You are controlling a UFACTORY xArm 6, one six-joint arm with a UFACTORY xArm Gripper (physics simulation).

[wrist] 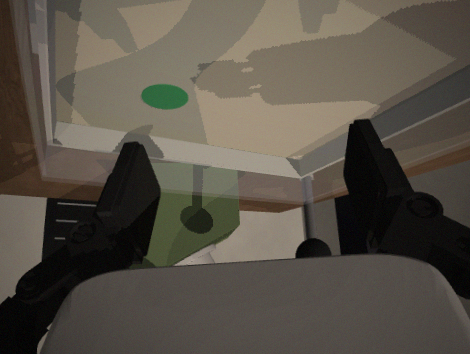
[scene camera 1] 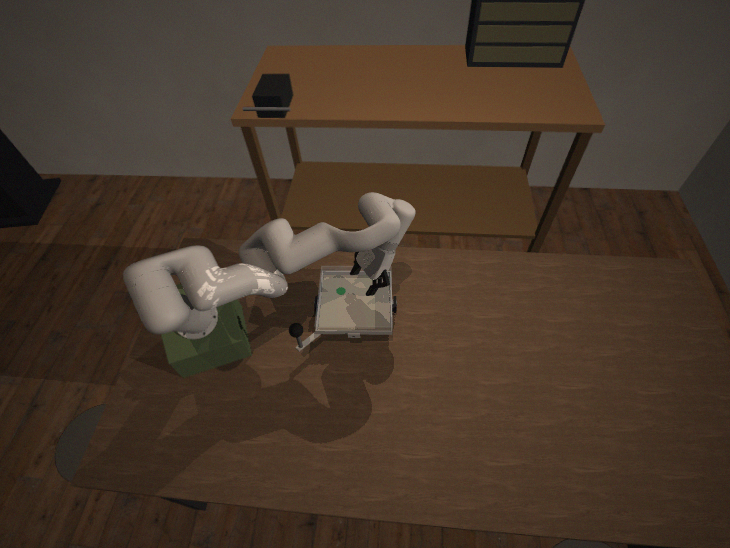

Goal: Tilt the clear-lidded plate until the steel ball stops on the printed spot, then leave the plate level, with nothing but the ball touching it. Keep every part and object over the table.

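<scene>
The clear-lidded plate (scene camera 1: pixel 333 315) (wrist: pixel 310 130) is a pale square tray with a light rim; I cannot tell whether it is exactly level. The printed spot (scene camera 1: pixel 340 290) (wrist: pixel 165 96) is a green disc on its floor, in the upper left part of the plate in the scene view. I cannot make out the steel ball in either view. A handle with a black knob (scene camera 1: pixel 296 330) (wrist: pixel 313 248) stands at the plate's lower left corner in the scene view. My gripper (scene camera 1: pixel 362 283) (wrist: pixel 247 156) is open and empty, with its fingers above the plate's far part; whether they touch the lid is unclear.
The plate's mount has dark round parts at both sides, one being the right pivot (scene camera 1: pixel 394 304). The arm's green base (scene camera 1: pixel 206 356) (wrist: pixel 220 200) stands on the wooden table (scene camera 1: pixel 530 383) left of the plate. A workbench (scene camera 1: pixel 383 82) with a black box (scene camera 1: pixel 273 94) stands behind.
</scene>
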